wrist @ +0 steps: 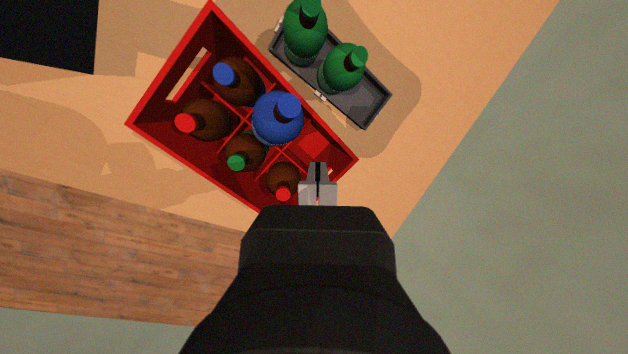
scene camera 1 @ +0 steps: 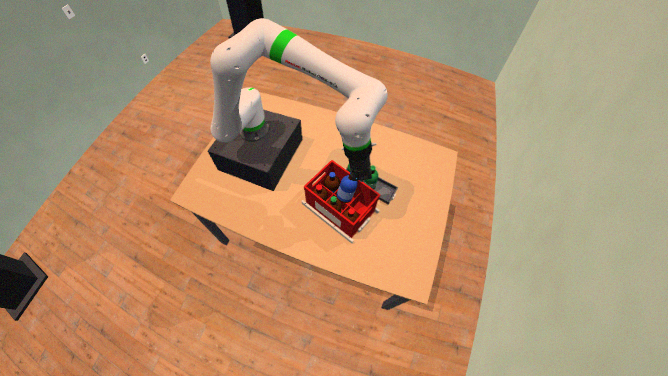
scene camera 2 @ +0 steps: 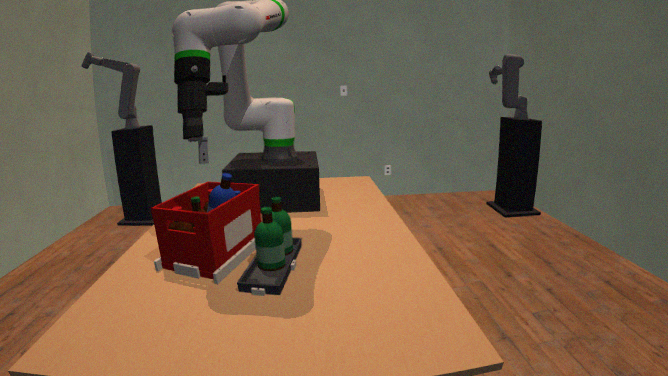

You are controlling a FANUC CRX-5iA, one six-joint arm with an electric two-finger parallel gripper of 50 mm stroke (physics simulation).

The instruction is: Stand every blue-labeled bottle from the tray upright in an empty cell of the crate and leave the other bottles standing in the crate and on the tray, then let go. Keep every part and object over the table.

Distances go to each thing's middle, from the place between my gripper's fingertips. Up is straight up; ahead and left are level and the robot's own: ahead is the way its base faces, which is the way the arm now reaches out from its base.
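I find my hand 120 mm above the blue-labeled bottle (wrist: 277, 118), and it is also 20 mm to the right of the bottle and 60 mm past it.
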